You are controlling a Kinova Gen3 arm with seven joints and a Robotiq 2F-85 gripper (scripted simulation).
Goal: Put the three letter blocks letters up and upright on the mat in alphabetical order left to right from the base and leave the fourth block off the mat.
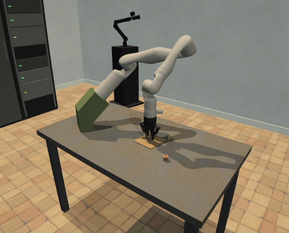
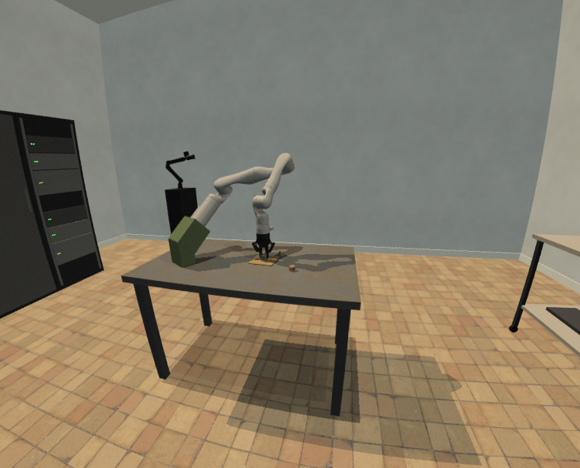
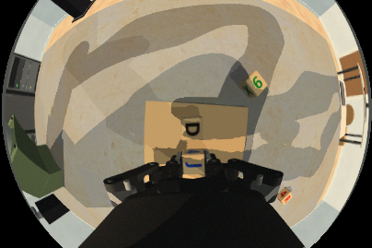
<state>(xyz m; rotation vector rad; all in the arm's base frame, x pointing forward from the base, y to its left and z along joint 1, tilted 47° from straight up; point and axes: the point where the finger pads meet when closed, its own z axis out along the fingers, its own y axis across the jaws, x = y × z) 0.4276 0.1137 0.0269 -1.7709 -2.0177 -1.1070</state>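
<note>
Now: the tan mat 30 mm below my hand.
</note>
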